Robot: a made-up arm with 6 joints.
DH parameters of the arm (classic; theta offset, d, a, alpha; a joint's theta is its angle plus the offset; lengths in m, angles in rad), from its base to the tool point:
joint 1: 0 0.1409 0 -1.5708
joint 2: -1.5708 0 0.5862 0
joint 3: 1.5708 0.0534 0 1.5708
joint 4: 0 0.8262 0 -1.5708
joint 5: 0 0 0 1.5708
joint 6: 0 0.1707 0 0
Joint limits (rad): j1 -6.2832..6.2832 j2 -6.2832..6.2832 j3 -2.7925..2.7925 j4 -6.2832..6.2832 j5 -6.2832..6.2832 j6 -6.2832..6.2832
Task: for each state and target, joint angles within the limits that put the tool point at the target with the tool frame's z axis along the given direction. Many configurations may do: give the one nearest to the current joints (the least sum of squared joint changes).
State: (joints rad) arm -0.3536 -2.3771 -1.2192 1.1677 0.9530 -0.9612
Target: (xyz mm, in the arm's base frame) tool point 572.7 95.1 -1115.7 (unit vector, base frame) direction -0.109 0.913 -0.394
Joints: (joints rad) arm -0.1922 -3.1896 -0.7032 1.0740 1.4748 -0.9612
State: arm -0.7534 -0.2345 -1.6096 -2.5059 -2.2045 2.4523
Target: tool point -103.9 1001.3 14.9 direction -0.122 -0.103 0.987
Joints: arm -1.4372 -0.9678 -1.4646 -3.3706 -2.5065 2.4523
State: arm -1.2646 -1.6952 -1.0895 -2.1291 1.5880 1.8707
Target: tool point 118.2 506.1 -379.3 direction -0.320 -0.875 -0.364
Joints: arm -1.7497 -0.9449 -1.9514 -2.9804 1.4403 1.8707
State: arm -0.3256 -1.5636 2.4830 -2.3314 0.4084 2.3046
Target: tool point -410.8 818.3 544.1 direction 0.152 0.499 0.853
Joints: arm -0.9709 -2.3990 1.8154 -2.0233 -0.4699 2.3046
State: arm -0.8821 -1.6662 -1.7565 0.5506 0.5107 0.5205
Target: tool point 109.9 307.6 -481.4 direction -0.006 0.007 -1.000
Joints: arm -1.7535 -0.9034 -2.4072 -0.0412 0.1749 0.5205
